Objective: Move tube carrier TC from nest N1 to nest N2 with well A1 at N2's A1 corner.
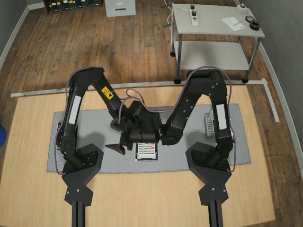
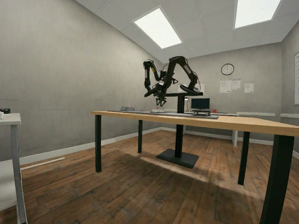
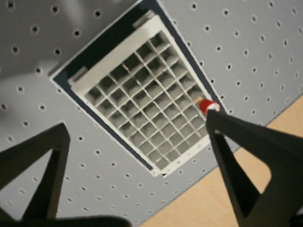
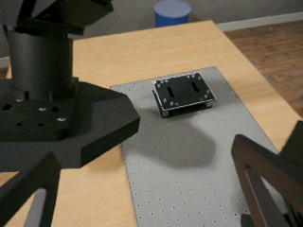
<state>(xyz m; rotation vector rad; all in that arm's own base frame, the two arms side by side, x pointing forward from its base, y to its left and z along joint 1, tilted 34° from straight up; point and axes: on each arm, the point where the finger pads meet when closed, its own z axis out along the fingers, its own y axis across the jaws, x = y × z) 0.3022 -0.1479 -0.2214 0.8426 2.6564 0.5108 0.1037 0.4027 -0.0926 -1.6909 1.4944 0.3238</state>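
Right now my left hand is 6 cm above the white tube carrier TC, 2 cm to the left of it and 2 cm past it. Also, from my left hand: grey forceps holder H1: 37 cm to the right, 8 cm ahead, 7 cm below; then transfer nest N1: 8 cm below, 2 cm to the right, 2 cm behind; then black raised nest N2: 44 cm to the left, 4 cm below, 4 cm ahead.
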